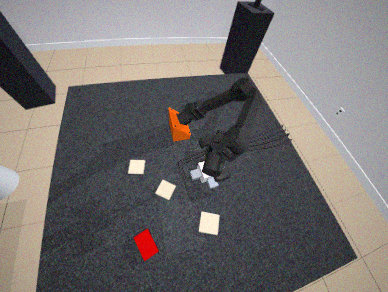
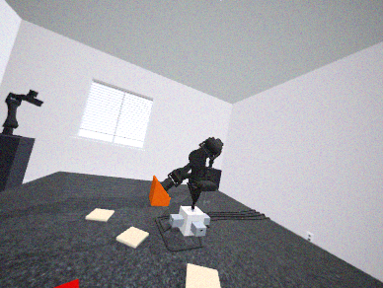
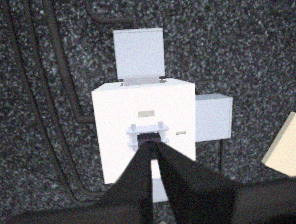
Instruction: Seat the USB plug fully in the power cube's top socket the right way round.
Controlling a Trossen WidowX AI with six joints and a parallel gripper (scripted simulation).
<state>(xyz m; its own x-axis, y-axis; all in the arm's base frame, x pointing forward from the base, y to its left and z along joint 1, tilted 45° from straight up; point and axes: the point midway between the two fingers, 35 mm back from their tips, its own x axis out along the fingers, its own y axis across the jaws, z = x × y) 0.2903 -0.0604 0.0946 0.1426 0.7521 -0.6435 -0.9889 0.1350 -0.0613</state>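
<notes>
My gripper tip is 2 cm above the dark USB plug.
</notes>
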